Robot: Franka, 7 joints.
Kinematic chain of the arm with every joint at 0, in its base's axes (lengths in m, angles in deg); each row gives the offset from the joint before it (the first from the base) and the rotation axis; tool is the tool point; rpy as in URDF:
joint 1: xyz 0 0 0.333 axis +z
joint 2: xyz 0 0 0 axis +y
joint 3: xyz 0 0 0.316 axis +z
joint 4: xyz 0.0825 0 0 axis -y
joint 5: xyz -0.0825 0 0.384 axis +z
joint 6: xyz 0 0 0 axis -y
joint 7: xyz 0.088 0 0 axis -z
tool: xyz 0 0 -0.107 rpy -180 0 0
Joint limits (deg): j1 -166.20..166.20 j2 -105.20..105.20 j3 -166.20..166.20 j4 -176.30..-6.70 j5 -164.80..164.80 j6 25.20..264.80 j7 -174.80..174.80
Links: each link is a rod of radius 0.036 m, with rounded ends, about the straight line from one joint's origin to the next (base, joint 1, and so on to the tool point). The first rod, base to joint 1, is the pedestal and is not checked.
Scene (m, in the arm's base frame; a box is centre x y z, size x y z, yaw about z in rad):
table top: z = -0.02
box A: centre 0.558 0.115 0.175 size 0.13 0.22 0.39 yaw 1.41
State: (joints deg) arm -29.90 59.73 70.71 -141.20 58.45 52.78 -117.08
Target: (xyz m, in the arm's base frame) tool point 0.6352 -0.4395 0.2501
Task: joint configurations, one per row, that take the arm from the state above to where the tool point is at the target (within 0.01 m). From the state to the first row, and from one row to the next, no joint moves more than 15 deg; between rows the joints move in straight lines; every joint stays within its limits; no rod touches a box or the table.
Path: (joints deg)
1: -33.41 59.22 78.53 -135.04 56.72 67.57 -115.57
2: -36.92 58.71 86.34 -128.87 54.99 82.35 -114.06
3: -40.43 58.20 94.16 -122.71 53.26 97.14 -112.55
4: -43.94 57.69 101.97 -116.54 51.53 111.92 -111.03
5: -47.45 57.18 109.79 -110.38 49.80 126.71 -109.52
6: -51.41 60.44 97.25 -100.75 55.56 121.25 -111.03
7: -55.36 63.70 84.71 -91.12 61.31 115.80 -112.55
8: -59.32 66.96 72.17 -81.48 67.07 110.35 -114.06
9: -63.28 70.22 59.62 -71.85 72.82 104.90 -115.57
10: -67.24 73.48 47.08 -62.22 78.58 99.44 -117.08

